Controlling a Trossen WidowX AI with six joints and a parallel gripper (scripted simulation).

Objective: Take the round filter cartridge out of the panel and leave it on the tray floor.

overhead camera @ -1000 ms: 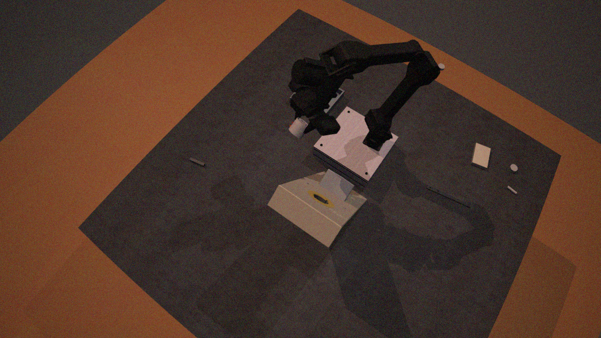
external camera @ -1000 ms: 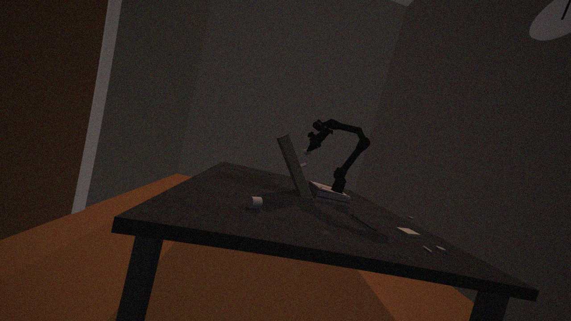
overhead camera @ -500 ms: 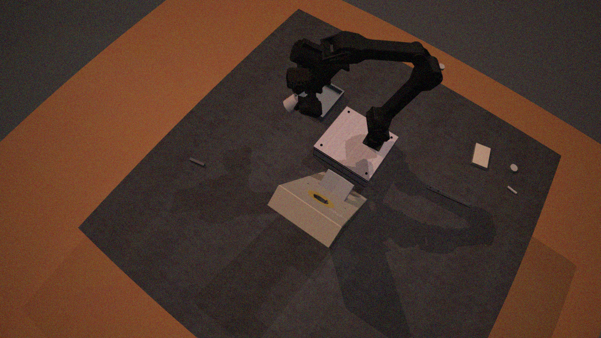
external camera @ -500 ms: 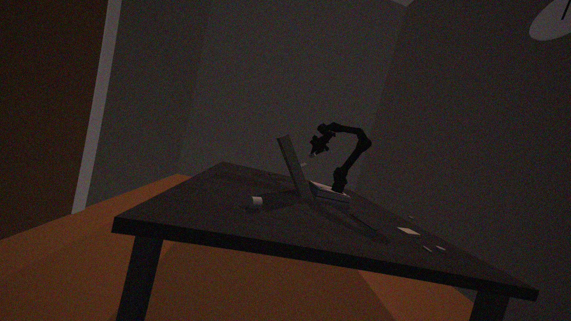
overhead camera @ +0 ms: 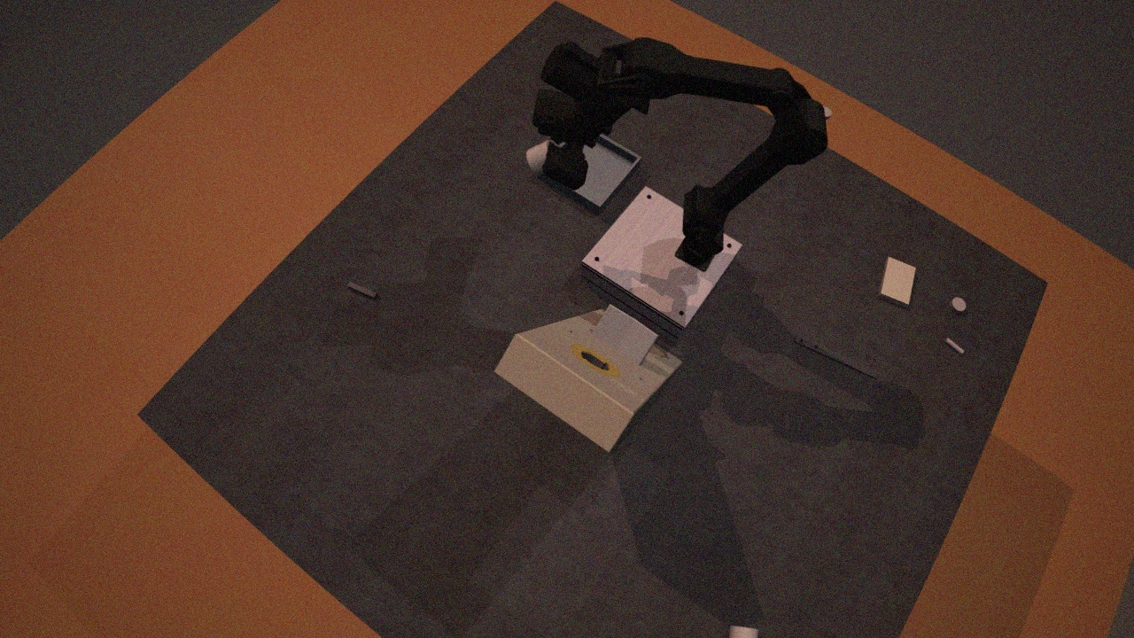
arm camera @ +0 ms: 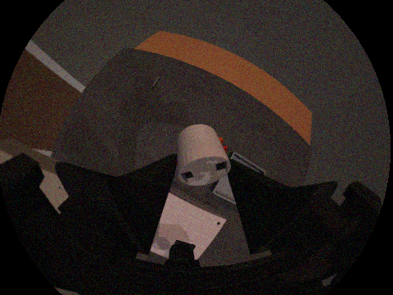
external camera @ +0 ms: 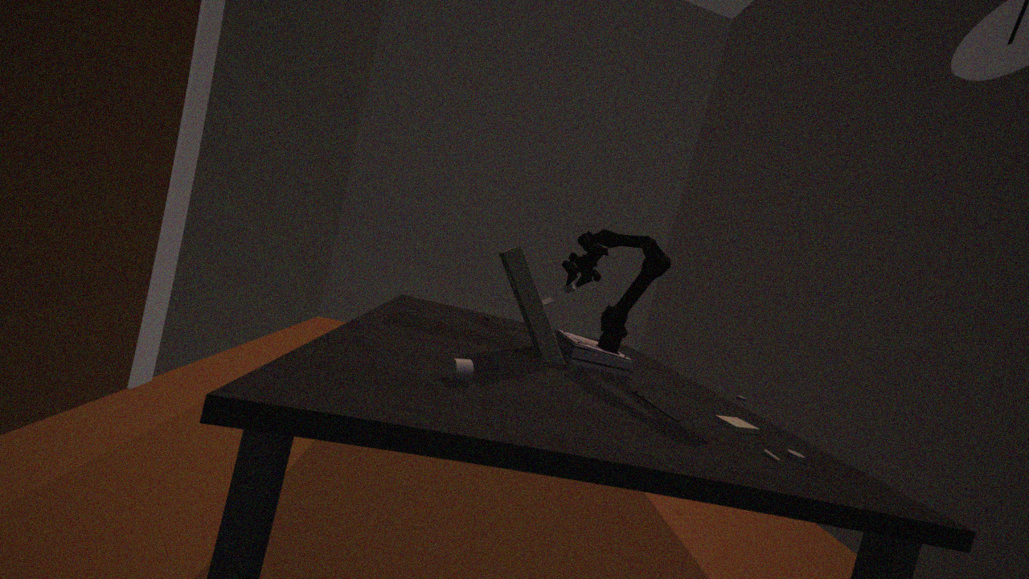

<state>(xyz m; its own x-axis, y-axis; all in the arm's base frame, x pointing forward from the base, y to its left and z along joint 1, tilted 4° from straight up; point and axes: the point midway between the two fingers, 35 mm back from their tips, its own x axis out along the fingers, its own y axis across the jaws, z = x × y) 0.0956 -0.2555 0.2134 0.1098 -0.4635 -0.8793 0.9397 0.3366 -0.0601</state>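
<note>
Right now my gripper tip is 180 mm past the grey-blue tray, 10 mm to the left of it and 240 mm above it. Round my gripper tip: round filter cartridge (right at my gripper tip); then cream service panel (240 mm ahead, 240 mm to the left, 80 mm below); then bar (280 mm ahead, 240 mm to the right, 250 mm below).
</note>
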